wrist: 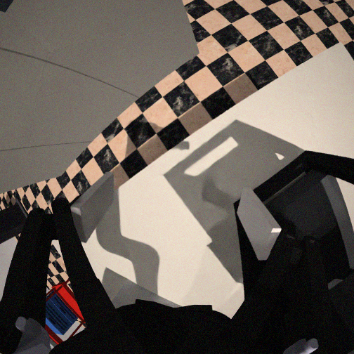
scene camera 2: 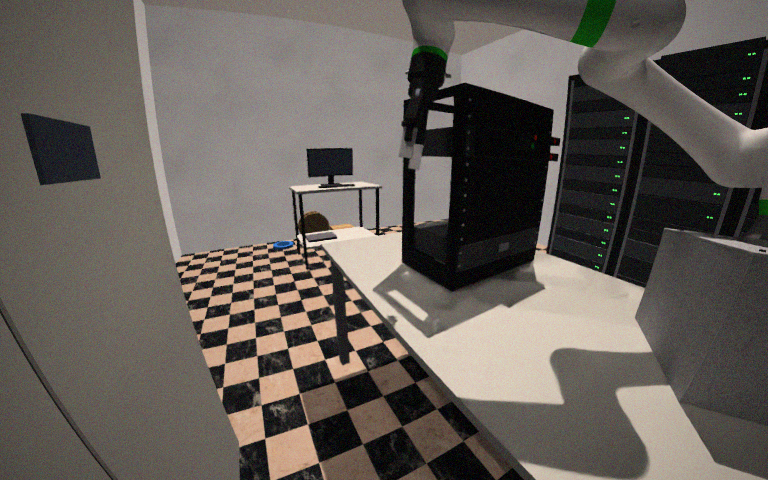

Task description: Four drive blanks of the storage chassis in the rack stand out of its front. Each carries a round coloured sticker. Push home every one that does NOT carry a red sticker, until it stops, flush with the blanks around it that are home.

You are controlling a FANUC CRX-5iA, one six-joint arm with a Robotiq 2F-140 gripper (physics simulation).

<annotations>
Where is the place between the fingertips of my gripper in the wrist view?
177,193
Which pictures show my gripper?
The wrist view and scene camera 2: all of them.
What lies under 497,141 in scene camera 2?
A black rack.
</annotations>
